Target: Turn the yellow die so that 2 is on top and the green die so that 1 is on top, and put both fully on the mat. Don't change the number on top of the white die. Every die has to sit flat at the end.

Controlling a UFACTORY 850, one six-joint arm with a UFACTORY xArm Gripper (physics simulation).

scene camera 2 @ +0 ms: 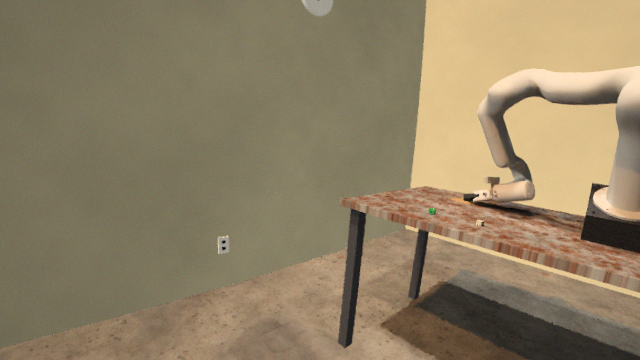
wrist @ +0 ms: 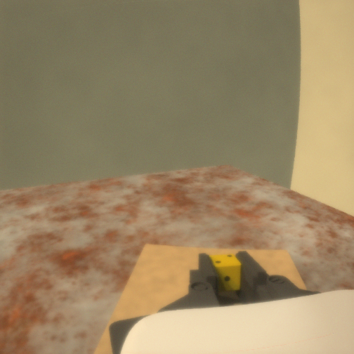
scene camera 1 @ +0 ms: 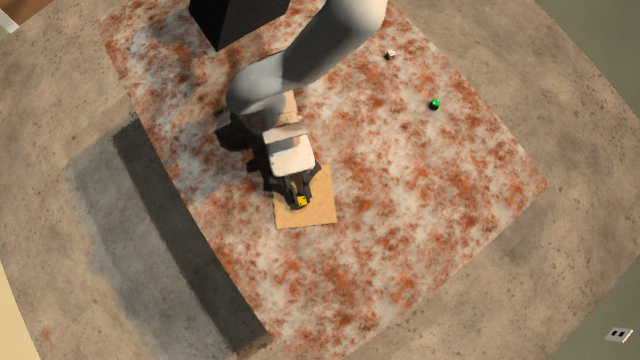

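The yellow die (scene camera 1: 302, 201) (wrist: 228, 275) is between the fingertips of my gripper (scene camera 1: 301, 200) (scene camera 2: 469, 197) (wrist: 221, 271), which is shut on it. The gripper lies nearly level, low over the tan mat (scene camera 1: 320, 216) (wrist: 142, 272). In the wrist view the die's upper face shows two pips and the face towards the camera shows one. Whether the die touches the mat is hard to tell. The green die (scene camera 1: 435, 104) (scene camera 2: 432, 211) sits on the table, off the mat. The white die (scene camera 1: 391, 54) (scene camera 2: 480, 223) sits on the table nearer the robot base. Their top numbers are too small to read.
The mottled red and white table (scene camera 1: 390, 220) (scene camera 2: 390, 205) carries everything. The black robot base block (scene camera 1: 240, 20) (scene camera 2: 607, 232) stands at one end. The arm (scene camera 1: 320, 50) (scene camera 2: 500, 135) reaches over the table to the mat. The white and green dice lie to one side of the arm.
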